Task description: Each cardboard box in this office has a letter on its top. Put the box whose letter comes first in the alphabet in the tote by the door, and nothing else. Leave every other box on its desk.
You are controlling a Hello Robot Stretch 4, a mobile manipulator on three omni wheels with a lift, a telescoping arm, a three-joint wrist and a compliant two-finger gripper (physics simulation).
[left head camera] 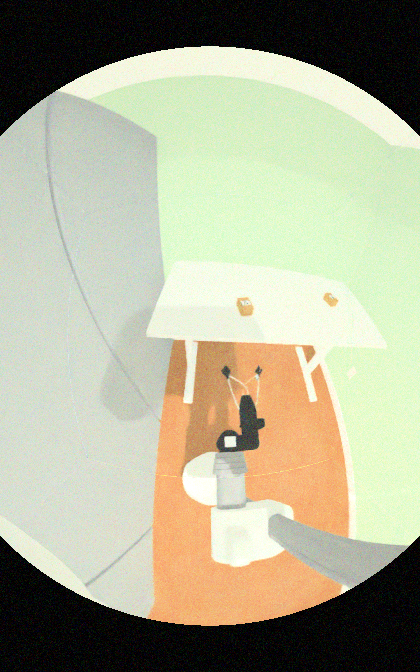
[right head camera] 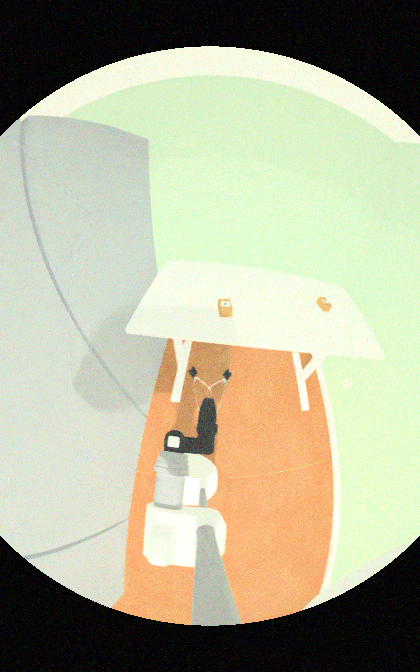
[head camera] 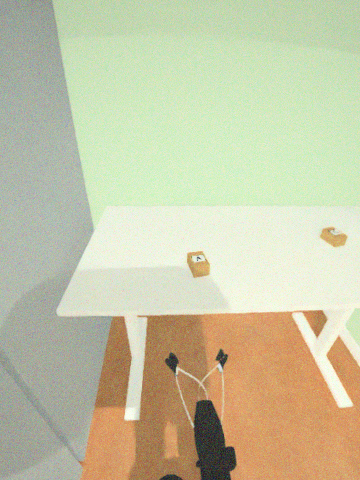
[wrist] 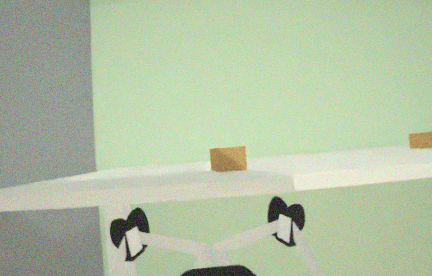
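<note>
A cardboard box with the letter A on its top stands on the white desk, left of its middle. A second cardboard box stands farther right on the desk; its letter is too blurred to read. My gripper is open and empty, in front of the desk's front edge. In the wrist view its fingertips show below the desk top's edge. The tote does not show in these views.
A grey partition stands along the left, beside the desk's left end. A green wall is behind the desk. White desk legs stand left and right of the gripper.
</note>
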